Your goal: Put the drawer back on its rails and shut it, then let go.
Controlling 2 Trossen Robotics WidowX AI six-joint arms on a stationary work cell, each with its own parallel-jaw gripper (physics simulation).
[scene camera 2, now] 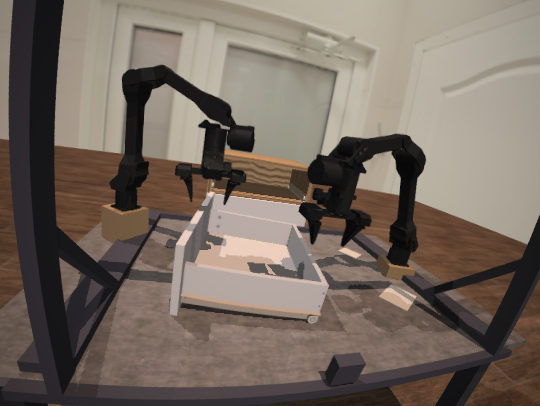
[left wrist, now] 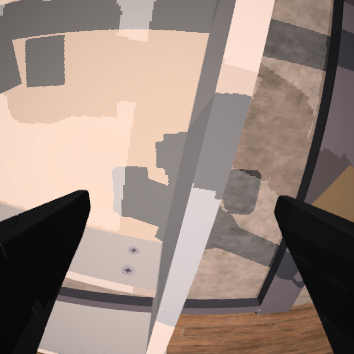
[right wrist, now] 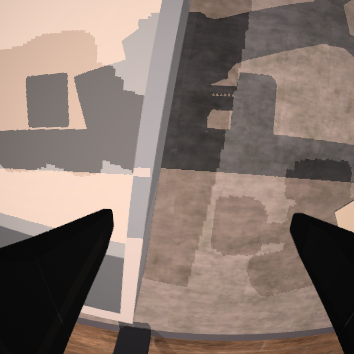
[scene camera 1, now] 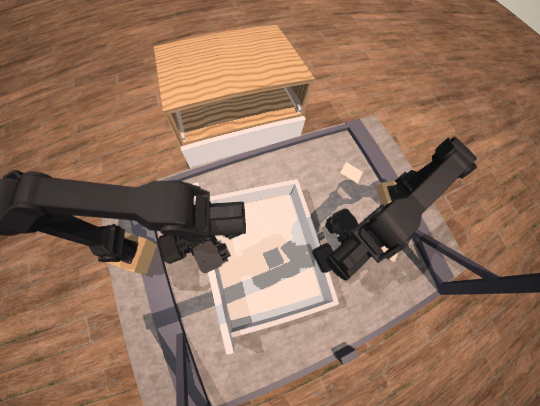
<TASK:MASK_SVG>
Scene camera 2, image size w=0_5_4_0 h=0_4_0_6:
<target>my left gripper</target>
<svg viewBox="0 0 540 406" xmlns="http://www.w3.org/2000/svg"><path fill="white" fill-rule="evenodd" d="M203 146L201 168L194 168L192 164L179 163L175 168L175 175L180 176L180 179L184 180L190 202L192 202L193 198L191 174L202 175L204 179L214 179L216 181L222 180L222 177L230 178L228 179L224 197L225 205L233 189L240 185L240 183L246 183L246 174L243 170L231 169L232 162L223 161L225 148Z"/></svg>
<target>my right gripper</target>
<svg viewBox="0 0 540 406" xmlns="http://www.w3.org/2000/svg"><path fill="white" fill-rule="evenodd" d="M355 191L332 186L326 193L323 192L323 189L315 188L312 199L317 200L318 205L303 202L300 205L298 212L308 221L310 243L312 245L317 238L322 224L319 220L323 217L346 220L346 228L341 241L342 247L362 229L365 229L364 226L370 227L372 221L370 215L362 210L350 209L352 200L357 198L354 195Z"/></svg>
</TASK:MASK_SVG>
